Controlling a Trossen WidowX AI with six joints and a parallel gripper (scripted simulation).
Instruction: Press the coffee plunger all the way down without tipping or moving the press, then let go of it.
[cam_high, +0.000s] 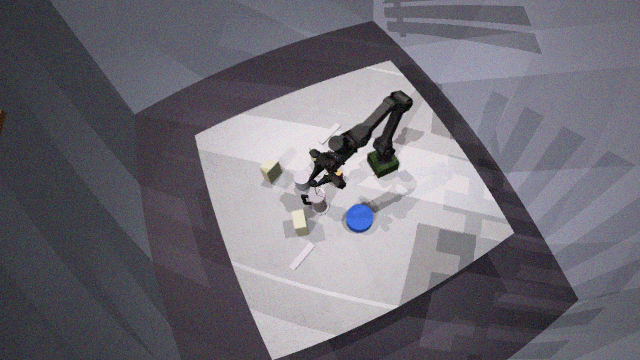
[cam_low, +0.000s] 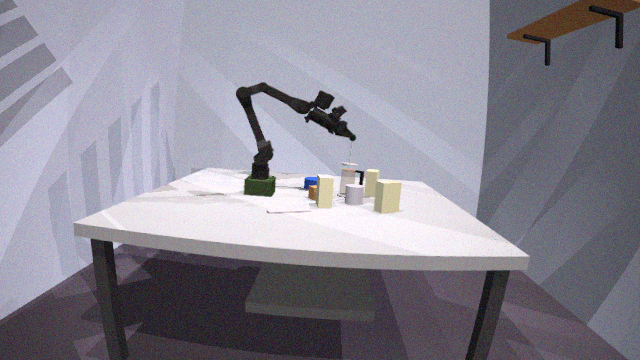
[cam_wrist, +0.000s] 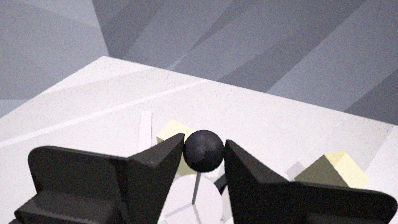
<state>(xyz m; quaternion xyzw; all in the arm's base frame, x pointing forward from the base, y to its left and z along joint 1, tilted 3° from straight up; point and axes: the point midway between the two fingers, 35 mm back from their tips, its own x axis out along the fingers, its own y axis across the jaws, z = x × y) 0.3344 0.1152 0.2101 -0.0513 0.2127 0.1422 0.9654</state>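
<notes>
Right now the coffee press is 10 mm to the right of my gripper tip and 130 mm below it. Also, from my gripper tip: grey cylinder: 20 mm ahead, 140 mm to the right, 220 mm below; blue disc: 160 mm behind, 120 mm to the left, 230 mm below.
</notes>
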